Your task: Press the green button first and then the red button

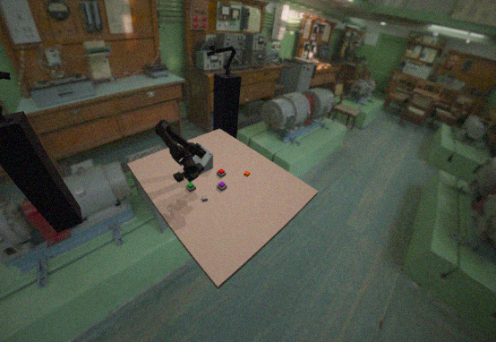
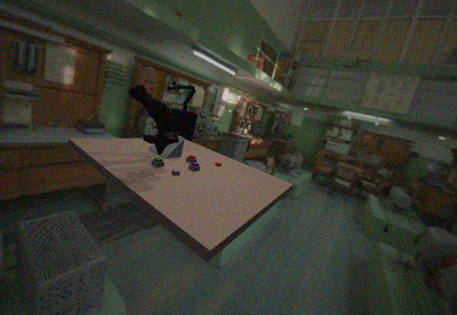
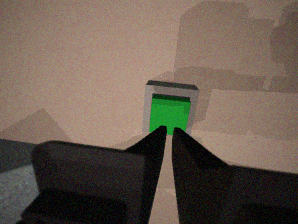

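Now: gripper tip 30 mm above the green button. Also, from my gripper tip: red button: 240 mm to the left, 30 mm below; then purple button: 170 mm to the left, 110 mm ahead, 30 mm below; then grey block: 130 mm ahead, 50 mm below, 30 mm to the left.
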